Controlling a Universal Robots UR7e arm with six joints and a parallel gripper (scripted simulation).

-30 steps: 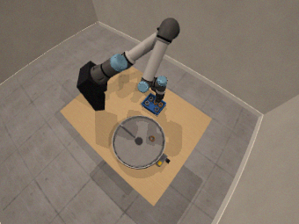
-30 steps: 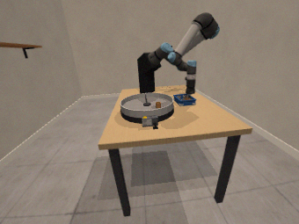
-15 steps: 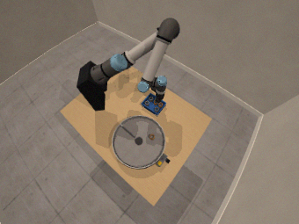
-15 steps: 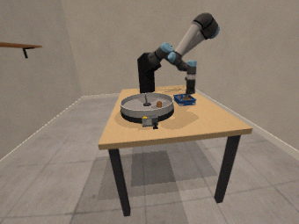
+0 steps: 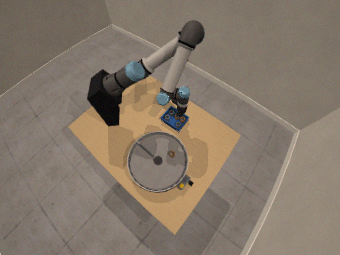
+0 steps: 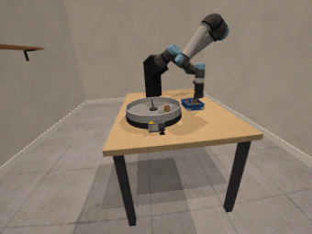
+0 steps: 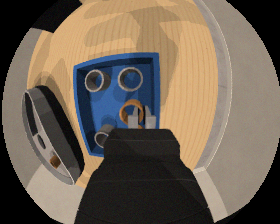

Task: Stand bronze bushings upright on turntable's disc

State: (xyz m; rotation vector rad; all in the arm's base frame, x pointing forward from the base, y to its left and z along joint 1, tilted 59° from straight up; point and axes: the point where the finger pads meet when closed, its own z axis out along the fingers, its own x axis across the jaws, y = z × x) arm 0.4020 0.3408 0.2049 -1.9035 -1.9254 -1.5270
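Right now my hand is 1 cm short of the blue crate, 4 cm to the left of it and 2 cm above it. From my hand the other things lie so: grey turntable disc: 24 cm ahead, 34 cm to the right, 1 cm above.
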